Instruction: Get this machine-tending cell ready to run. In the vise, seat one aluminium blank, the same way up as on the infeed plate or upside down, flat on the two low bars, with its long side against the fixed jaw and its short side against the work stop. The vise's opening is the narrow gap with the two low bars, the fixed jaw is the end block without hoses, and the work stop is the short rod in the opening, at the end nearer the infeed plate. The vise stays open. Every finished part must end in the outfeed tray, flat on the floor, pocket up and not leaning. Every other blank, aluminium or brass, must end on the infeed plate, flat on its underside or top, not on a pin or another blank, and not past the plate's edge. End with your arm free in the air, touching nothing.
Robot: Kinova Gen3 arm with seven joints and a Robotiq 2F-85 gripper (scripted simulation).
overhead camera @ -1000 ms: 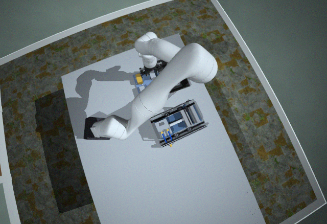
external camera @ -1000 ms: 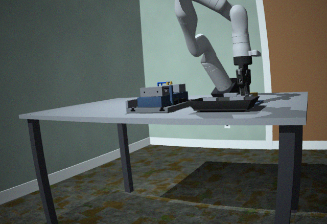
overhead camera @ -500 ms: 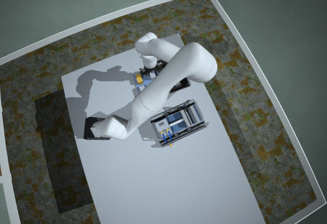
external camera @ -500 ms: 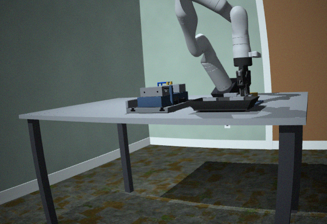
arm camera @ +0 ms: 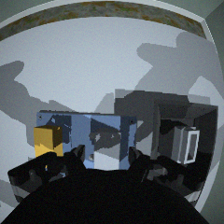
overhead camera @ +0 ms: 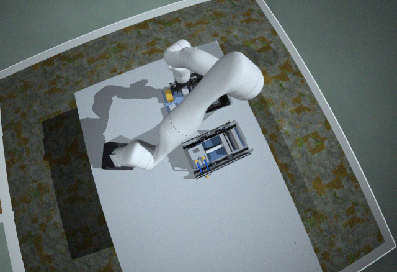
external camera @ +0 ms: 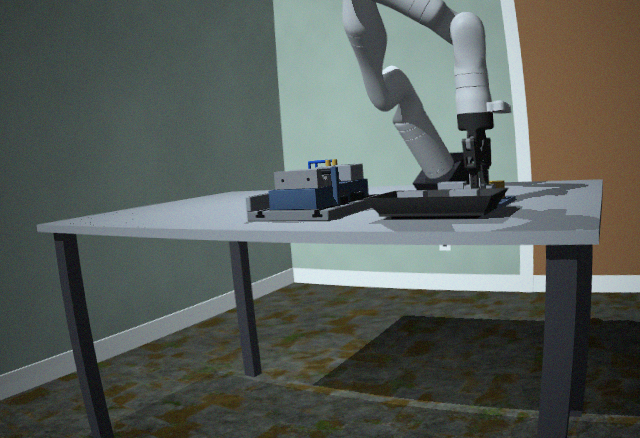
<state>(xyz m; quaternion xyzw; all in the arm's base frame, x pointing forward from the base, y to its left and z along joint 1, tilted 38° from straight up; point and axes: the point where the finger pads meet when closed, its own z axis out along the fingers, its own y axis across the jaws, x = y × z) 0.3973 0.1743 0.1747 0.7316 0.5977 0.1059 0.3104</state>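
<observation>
The brass blank lies 9 cm behind my hand, 3 cm to the left of it and 2 cm below it. From my hand the other things lie so: vise: 34 cm to the right, 7 cm behind, 1 cm below.
</observation>
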